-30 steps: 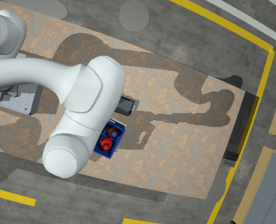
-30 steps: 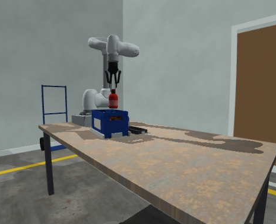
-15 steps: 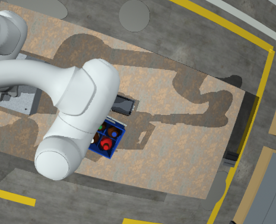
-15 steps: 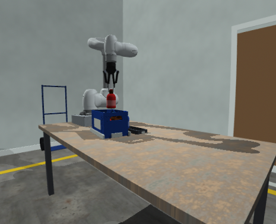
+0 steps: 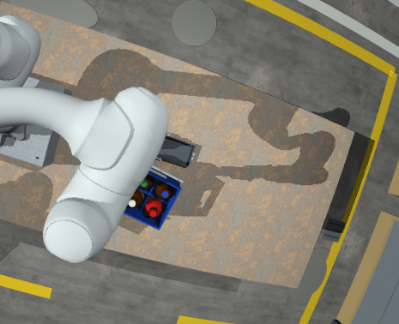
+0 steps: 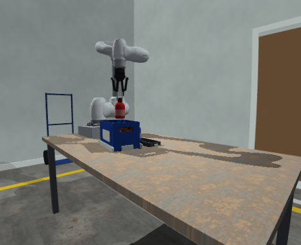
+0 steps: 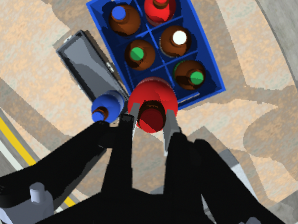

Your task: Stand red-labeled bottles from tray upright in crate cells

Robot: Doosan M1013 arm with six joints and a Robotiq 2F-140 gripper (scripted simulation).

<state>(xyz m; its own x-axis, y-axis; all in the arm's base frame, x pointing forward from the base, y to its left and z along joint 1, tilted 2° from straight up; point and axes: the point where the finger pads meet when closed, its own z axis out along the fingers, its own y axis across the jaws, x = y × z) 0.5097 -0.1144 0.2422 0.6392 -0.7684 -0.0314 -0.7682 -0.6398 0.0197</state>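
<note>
Right now my hand is 90 mm above the red-labeled bottle. From my hand the other things lie so: red bottle 140 mm ahead, 140 mm to the right, 260 mm below; then blue-capped bottle 30 mm ahead, 130 mm to the left, 270 mm below; then blue crate 70 mm ahead, 70 mm to the right, 270 mm below.
</note>
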